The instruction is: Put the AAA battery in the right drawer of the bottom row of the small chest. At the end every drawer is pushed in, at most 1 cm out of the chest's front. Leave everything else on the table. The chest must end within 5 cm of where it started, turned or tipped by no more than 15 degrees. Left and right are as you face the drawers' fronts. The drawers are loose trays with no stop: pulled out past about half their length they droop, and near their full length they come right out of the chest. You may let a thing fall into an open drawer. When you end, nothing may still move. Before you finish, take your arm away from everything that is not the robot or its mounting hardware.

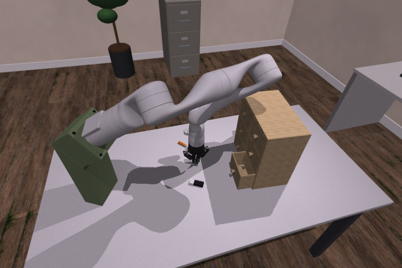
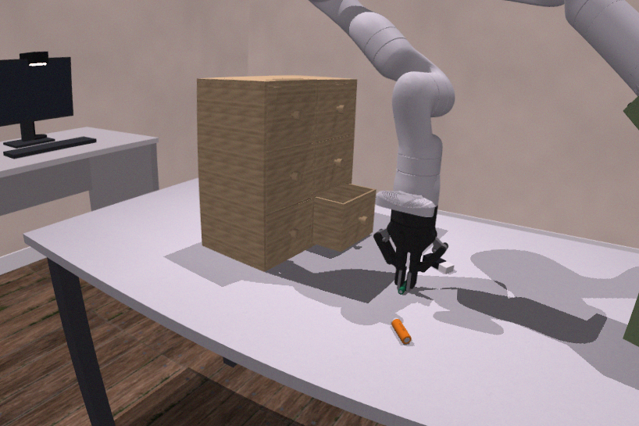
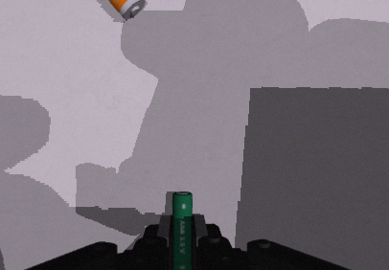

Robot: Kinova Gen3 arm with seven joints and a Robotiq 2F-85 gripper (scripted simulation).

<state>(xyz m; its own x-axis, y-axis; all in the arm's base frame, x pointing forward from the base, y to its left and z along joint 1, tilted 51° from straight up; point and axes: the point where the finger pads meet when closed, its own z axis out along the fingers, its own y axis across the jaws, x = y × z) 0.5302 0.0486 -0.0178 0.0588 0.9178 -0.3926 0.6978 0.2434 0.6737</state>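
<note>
Right now my hand is 4 cm past the white block, 11 cm to the left of it and 1 cm above it. The rest, counted from my hand: small green battery (1 cm below); orange AAA battery (3 cm behind, 14 cm to the left, 1 cm below).
</note>
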